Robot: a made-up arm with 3 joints. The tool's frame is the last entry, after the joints. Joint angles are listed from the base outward.
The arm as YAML. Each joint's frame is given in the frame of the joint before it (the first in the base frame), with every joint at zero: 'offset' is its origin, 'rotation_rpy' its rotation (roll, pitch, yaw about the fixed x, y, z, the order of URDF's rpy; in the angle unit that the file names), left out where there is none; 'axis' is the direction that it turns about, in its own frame. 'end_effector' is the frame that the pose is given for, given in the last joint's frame.
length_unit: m
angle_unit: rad
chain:
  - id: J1
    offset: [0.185, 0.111, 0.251]
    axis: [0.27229, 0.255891, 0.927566]
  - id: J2
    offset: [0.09, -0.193, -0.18]
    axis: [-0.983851, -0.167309, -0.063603]
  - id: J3
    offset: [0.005, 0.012, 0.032]
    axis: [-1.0, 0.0, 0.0]
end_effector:
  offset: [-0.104, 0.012, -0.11]
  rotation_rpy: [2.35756, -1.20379, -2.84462]
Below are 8 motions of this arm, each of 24 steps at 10 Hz.
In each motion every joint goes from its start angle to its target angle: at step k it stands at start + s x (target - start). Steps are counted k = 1, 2, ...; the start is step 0. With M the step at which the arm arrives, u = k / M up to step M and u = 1 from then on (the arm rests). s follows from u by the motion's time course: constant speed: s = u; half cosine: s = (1 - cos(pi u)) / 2; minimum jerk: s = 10 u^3 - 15 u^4 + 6 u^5.
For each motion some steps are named. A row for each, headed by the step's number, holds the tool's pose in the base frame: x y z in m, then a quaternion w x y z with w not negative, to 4 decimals.
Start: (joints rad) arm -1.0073 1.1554 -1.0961
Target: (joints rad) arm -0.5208 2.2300 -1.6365
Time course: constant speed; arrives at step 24
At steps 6, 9, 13, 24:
6: 0.1005 -0.1093 -0.0224 0.2529 -0.4712 -0.8107 -0.2382
9: 0.1038 -0.1195 -0.0269 0.2692 -0.4635 -0.8194 -0.2033
13: 0.1091 -0.1332 -0.0318 0.2888 -0.4510 -0.8300 -0.1557
24: 0.1303 -0.1705 -0.0386 0.3296 -0.4049 -0.8526 -0.0206

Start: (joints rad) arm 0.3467 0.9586 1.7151
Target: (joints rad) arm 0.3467 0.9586 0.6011
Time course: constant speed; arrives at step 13
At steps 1, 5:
1: 0.2251 -0.1065 0.1268 0.0359 0.5096 0.5747 -0.6394
5: 0.2348 -0.1263 0.0961 0.0677 -0.4640 -0.6791 0.5647

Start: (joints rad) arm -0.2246 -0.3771 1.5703
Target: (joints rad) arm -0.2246 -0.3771 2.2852
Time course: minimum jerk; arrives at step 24
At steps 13, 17, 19, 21, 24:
13: 0.1252 -0.1981 0.1203 0.3383 -0.5461 -0.6565 0.3954
17: 0.1254 -0.1963 0.1416 0.2961 -0.5694 -0.6100 0.4648
19: 0.1256 -0.1949 0.1484 0.2818 -0.5758 -0.5937 0.4865
21: 0.1258 -0.1939 0.1521 0.2737 -0.5791 -0.5844 0.4983
24: 0.1259 -0.1936 0.1533 0.2711 -0.5801 -0.5813 0.5021

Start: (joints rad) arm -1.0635 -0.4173 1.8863
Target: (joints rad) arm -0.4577 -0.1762 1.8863
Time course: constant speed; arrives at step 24
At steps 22, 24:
22: 0.0548 -0.1734 0.1415 0.3216 -0.6733 -0.5504 0.3745
24: 0.0668 -0.1766 0.1408 0.3166 -0.6588 -0.5608 0.3889

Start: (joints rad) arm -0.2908 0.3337 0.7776
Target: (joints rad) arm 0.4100 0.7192 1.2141
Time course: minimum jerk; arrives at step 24
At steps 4, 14, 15, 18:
4: 0.1250 -0.1602 0.0510 0.3793 -0.5160 -0.7479 0.1748
14: 0.2086 -0.1550 0.0639 0.2716 -0.4328 -0.7597 0.4022
15: 0.2181 -0.1512 0.0652 0.2527 -0.4222 -0.7604 0.4239
18: 0.2400 -0.1392 0.0680 0.2029 -0.3964 -0.7614 0.4712

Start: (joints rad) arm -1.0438 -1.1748 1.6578
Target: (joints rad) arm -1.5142 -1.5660 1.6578
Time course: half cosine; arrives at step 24
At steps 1, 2, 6, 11, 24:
1: -0.0248 -0.1192 0.0512 0.3778 -0.6011 -0.6863 -0.1576
2: -0.0255 -0.1183 0.0510 0.3764 -0.6017 -0.6860 -0.1603
6: -0.0322 -0.1089 0.0479 0.3612 -0.6070 -0.6826 -0.1872
11: -0.0444 -0.0871 0.0408 0.3222 -0.6164 -0.6756 -0.2446
24: -0.0571 -0.0432 0.0263 0.2275 -0.6248 -0.6634 -0.3433

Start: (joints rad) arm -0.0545 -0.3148 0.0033
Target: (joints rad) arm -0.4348 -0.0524 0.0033
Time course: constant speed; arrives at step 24
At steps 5, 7, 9, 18, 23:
5: 0.1613 -0.0482 0.0107 0.5566 -0.0788 -0.7506 -0.3471
7: 0.1587 -0.0509 0.0107 0.5465 -0.0975 -0.7569 -0.3448
9: 0.1560 -0.0535 0.0108 0.5363 -0.1164 -0.7627 -0.3422
18: 0.1423 -0.0648 0.0115 0.4898 -0.2024 -0.7815 -0.3291
23: 0.1336 -0.0705 0.0123 0.4637 -0.2507 -0.7870 -0.3206

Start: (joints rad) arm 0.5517 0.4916 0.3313
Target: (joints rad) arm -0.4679 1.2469 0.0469
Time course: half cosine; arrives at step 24
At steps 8, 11, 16, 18, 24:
8: 0.2276 -0.1066 -0.0185 0.4345 -0.2137 -0.8609 0.1564
11: 0.2028 -0.1299 -0.0047 0.3937 -0.3221 -0.8451 0.1645
16: 0.1489 -0.1577 0.0198 0.3251 -0.4969 -0.7835 0.1833
18: 0.1286 -0.1628 0.0277 0.3036 -0.5503 -0.7541 0.1905
24: 0.0983 -0.1661 0.0387 0.2746 -0.6217 -0.7054 0.2012

